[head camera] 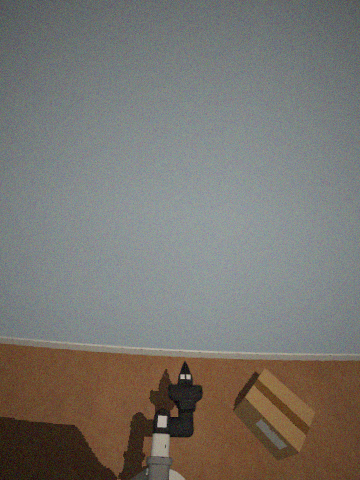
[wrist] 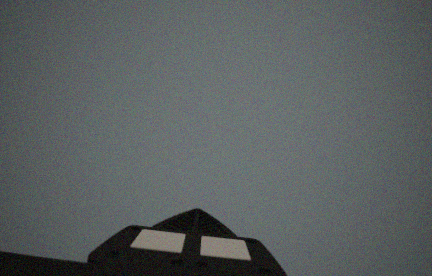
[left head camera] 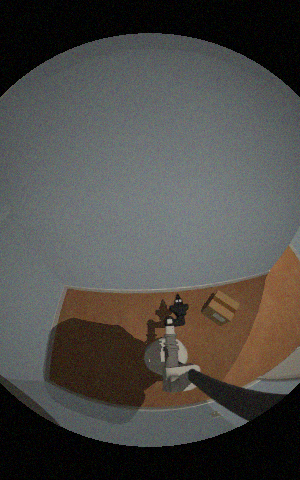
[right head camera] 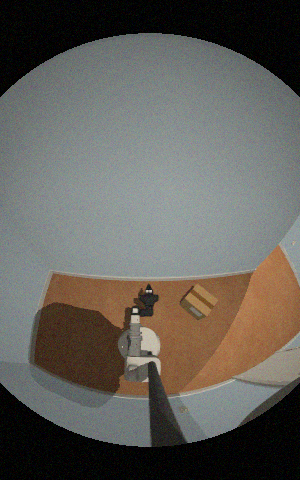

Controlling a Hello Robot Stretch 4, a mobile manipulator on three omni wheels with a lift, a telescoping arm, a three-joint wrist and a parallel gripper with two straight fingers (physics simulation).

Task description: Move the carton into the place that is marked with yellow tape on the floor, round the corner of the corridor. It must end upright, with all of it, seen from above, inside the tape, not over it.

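Observation:
The brown carton stands on the orange-brown floor to the right of my gripper, turned at an angle to the wall. A darker tape strip runs across its top and a grey label is on its side. My gripper is shut and empty, its fingertips together. It points at the wall, with a gap between it and the carton. The yellow tape does not show in these views.
A blue-grey wall with a white skirting board stands ahead. The wall's end and brighter floor lie to the right. A pale door is at the lower right. Another wall closes the left side.

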